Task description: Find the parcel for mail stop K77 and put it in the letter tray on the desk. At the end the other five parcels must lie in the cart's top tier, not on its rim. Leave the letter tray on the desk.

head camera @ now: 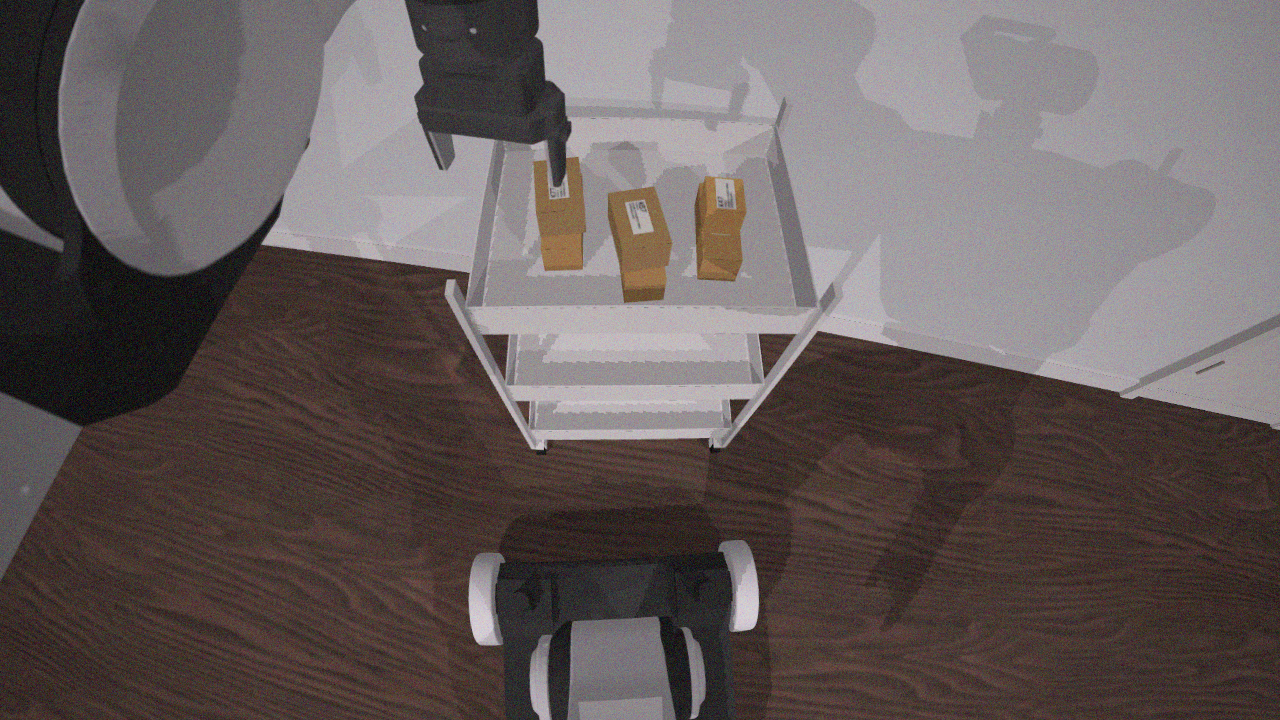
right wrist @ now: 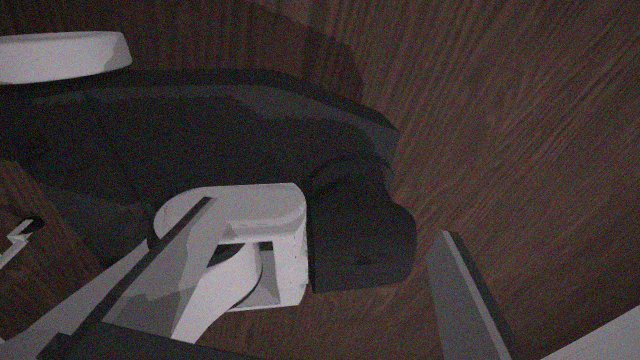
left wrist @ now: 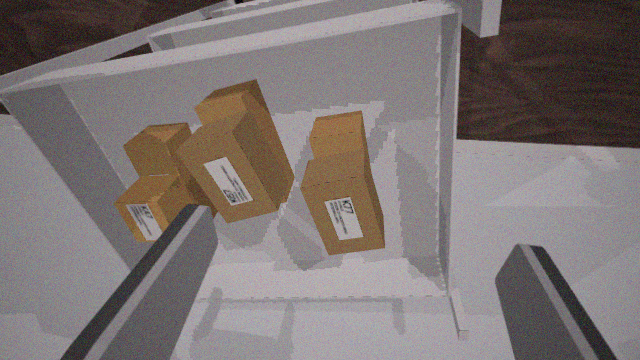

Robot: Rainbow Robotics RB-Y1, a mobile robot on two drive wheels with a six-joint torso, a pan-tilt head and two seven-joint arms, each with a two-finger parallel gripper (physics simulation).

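Places are measured from the robot's base along level axes (x right, y ahead, z up), in millimetres.
Where they show: left gripper, fingertip midpoint: (head camera: 501,171) (left wrist: 354,242); right gripper, fingertip midpoint: (right wrist: 325,228); robot's base, origin of the base link: (head camera: 613,594).
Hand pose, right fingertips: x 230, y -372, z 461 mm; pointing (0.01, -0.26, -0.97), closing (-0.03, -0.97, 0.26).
Note:
Each offset is from my right fingertips to the centre of the thing. Level surfaces: height alone.
The cart's top tier (head camera: 644,319) (left wrist: 452,150) holds parcels in three short stacks. The parcel labelled K77 {dy +875, dx -279, dz +280 mm} (head camera: 559,214) (left wrist: 345,190) is the upper one at the left in the head view, over another parcel {dy +874, dx -277, dz +229 mm} (head camera: 562,252) (left wrist: 337,135). The middle upper parcel {dy +817, dx -180, dz +280 mm} (head camera: 642,246) (left wrist: 215,149) has a label I cannot read surely. The upper parcel at the right in the head view (head camera: 723,219) (left wrist: 150,187) reads K47. My left gripper (head camera: 499,175) (left wrist: 354,242) is open and empty above the tier's far left side. My right gripper (right wrist: 325,228) is open, away from the parcels. The letter tray does not show.
The cart's two lower shelves (head camera: 635,391) show below the top tier. A pale wall (head camera: 984,223) stands behind it. My wheeled base (head camera: 617,573) (right wrist: 200,135) is in front of the cart on the wooden floor {dz -460 mm} (head camera: 313,492). A grey surface (head camera: 31,474) shows at the left edge.

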